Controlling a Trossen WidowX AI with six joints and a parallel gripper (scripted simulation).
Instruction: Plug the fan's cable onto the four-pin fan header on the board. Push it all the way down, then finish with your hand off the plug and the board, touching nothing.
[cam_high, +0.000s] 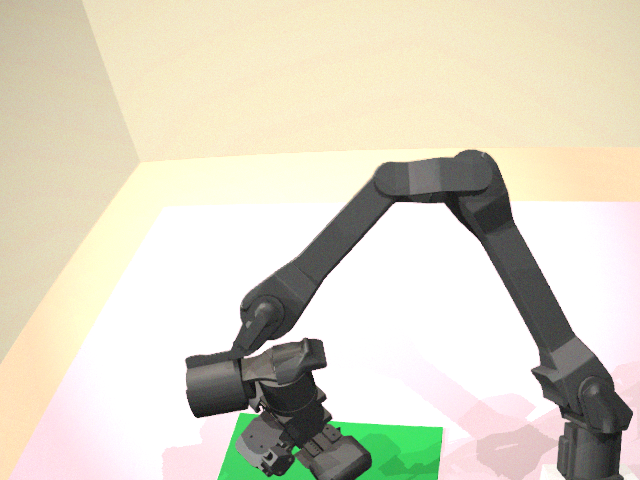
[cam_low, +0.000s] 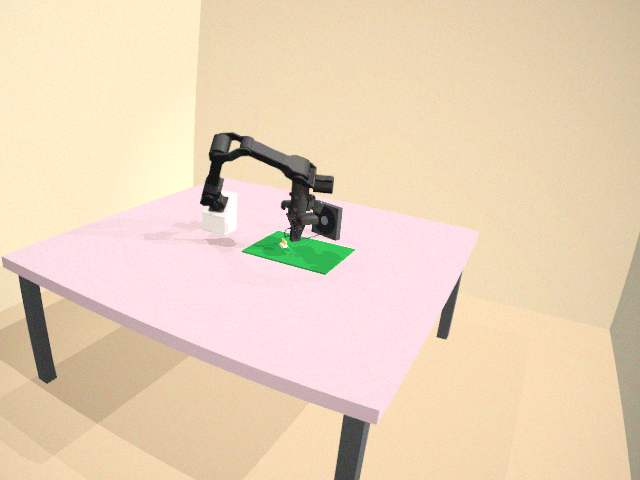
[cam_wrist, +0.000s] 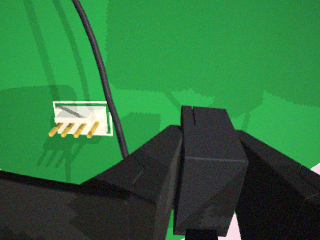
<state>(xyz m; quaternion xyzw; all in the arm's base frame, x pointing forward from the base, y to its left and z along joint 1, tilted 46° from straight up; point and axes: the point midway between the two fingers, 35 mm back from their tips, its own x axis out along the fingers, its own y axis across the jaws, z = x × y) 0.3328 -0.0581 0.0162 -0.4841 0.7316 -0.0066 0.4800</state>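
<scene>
My gripper tip is 60 mm past the pale fan header, 60 mm above it and 30 mm to the right of it. The rest, counted from my gripper tip: black fan 210 mm to the left, 20 mm ahead; then green board 70 mm below, 30 mm to the left; then dark fan plug 10 mm to the right, 10 mm behind, 10 mm above.
</scene>
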